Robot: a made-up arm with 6 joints.
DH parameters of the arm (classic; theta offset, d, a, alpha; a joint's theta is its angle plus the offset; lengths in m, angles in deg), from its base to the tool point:
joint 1: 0 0.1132 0 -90
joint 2: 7.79 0 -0.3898 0
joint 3: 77.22 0 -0.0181 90
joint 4: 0 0.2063 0 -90
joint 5: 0 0 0.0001 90
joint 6: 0 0.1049 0 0
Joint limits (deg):
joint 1: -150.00..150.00
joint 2: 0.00..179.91
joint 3: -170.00..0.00
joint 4: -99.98..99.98
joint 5: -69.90..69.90
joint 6: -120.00..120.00
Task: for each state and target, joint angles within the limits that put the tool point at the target. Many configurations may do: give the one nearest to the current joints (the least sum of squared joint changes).
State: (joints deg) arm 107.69 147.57 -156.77 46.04 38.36 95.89
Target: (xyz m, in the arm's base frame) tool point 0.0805 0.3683 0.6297
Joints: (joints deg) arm 69.13 106.87 -150.91 38.49 58.96 95.89
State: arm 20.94 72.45 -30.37 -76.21 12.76 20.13
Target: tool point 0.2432 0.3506 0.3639
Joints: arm 55.44 102.74 -72.97 -76.38 0.71 20.13
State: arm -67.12 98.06 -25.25 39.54 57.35 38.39
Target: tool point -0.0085 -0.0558 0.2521
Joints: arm -92.11 83.52 -17.51 -3.75 69.90 38.39
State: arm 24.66 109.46 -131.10 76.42 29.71 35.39
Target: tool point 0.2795 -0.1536 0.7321
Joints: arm -30.73 103.56 -151.05 76.92 6.00 35.39
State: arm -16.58 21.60 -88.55 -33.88 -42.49 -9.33
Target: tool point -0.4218 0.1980 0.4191
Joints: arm -17.29 0.00 -81.64 -41.50 -66.52 -9.33
